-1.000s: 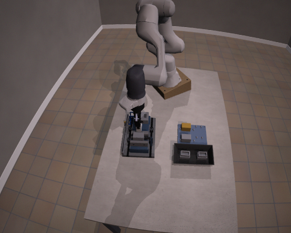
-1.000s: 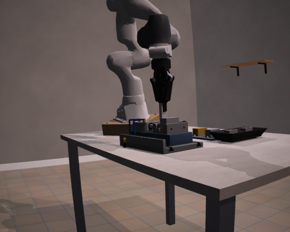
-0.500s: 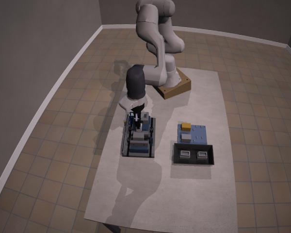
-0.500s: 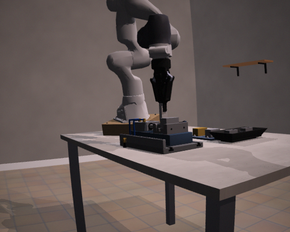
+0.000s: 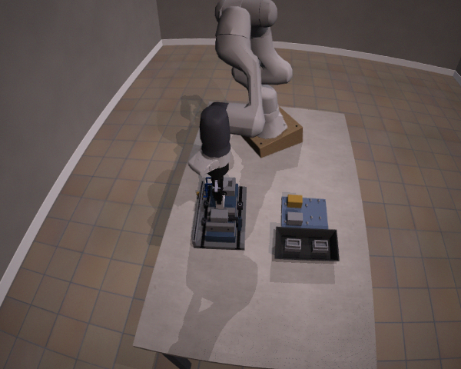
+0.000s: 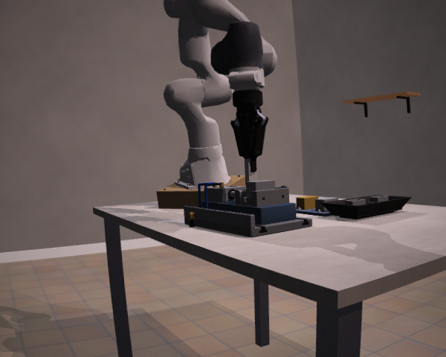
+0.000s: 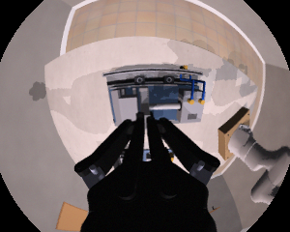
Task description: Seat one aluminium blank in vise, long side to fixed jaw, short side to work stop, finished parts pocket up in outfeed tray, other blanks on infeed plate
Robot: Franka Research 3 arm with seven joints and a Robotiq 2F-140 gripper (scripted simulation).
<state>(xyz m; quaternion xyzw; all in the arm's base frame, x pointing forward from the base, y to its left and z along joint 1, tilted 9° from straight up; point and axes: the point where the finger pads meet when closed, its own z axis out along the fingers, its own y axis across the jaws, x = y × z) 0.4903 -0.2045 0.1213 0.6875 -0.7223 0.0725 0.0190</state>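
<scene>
My hand is 10 cm above the dark rail, 9 cm to the left of it and 4 cm past it. The rest, counted from my hand: brass blank: 30 cm to the left, 11 cm below, 9 cm behind.
</scene>
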